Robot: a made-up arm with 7 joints.
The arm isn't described. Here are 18 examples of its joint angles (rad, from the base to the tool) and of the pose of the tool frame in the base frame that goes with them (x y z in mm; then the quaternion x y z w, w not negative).
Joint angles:
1: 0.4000 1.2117 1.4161 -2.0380 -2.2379 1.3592 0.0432
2: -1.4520 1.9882 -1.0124 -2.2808 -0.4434 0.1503 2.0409
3: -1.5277 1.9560 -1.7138 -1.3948 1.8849 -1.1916 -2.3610
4: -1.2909 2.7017 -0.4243 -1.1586 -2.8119 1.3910 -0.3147
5: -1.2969 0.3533 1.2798 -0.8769 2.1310 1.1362 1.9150
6: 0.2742 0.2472 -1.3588 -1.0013 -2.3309 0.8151 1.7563
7: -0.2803 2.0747 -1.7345 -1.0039 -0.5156 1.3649 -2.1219
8: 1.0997 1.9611 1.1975 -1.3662 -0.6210 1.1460 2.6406
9: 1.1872 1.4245 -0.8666 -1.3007 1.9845 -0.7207 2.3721
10: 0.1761 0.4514 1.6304 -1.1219 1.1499 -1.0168 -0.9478
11: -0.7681 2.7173 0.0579 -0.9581 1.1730 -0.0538 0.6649
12: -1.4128 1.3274 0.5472 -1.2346 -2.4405 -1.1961 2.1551
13: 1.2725 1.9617 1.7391 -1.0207 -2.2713 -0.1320 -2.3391
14: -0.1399 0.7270 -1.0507 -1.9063 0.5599 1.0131 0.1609
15: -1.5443 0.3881 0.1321 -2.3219 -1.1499 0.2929 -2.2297
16: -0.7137 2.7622 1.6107 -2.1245 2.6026 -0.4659 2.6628
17: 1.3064 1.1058 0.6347 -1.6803 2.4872 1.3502 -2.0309
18: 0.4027 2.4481 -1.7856 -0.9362 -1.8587 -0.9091 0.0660
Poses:
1: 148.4 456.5 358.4 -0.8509 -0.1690 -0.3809 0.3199
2: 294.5 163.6 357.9 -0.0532 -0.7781 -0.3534 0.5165
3: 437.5 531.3 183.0 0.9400 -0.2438 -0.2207 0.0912
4: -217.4 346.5 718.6 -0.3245 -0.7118 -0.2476 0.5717
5: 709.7 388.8 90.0 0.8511 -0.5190 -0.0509 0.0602
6: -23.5 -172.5 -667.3 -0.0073 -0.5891 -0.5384 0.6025
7: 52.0 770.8 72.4 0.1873 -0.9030 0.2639 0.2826
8: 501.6 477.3 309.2 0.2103 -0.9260 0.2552 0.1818
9: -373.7 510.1 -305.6 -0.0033 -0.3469 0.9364 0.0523
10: -102.3 677.1 -293.6 0.7818 -0.3445 0.5173 0.0500
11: -93.1 185.5 833.2 0.3446 -0.9289 -0.0522 0.1253
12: 140.7 487.8 634.9 0.4120 -0.7262 -0.1095 0.5393
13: 412.3 542.0 487.6 0.1897 -0.8303 0.1424 0.5042
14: 353.8 -47.4 -379.1 -0.1243 -0.1059 -0.4191 0.8931
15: 229.0 -4.0 457.0 0.9538 0.0536 0.2914 0.0495
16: -299.1 -263.8 325.5 -0.6617 0.1714 -0.2360 0.6907
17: 49.7 633.4 -112.2 -0.2125 -0.3754 -0.4308 0.7927
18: 10.8 717.9 364.5 -0.6144 0.6455 -0.4325 0.1372
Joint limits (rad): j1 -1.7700..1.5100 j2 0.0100..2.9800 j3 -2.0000..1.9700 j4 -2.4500..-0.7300 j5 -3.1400..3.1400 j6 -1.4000..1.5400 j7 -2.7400..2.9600
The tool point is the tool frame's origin. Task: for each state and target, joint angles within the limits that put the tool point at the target. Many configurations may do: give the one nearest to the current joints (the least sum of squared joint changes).
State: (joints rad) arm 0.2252 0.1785 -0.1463 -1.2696 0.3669 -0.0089 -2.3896
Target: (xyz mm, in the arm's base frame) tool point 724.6 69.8 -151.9
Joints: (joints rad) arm -0.6196 0.2942 -0.0333 -1.2725 0.3573 -0.0571 -2.3967
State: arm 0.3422 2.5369 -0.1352 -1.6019 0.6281 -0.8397 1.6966
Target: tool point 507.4 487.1 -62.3
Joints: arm 0.9574 2.4697 -0.1318 -1.6315 0.6240 -0.8795 1.7271
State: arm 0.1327 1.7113 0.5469 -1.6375 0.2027 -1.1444 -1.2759
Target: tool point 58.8 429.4 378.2
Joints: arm -0.1417 1.1846 1.4377 -2.1074 0.2119 -1.1177 -1.2158
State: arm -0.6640 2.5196 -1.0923 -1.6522 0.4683 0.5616 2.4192
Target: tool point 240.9 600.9 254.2
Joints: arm -0.5730 2.3676 -1.2576 -1.5446 0.4752 0.5426 2.4228
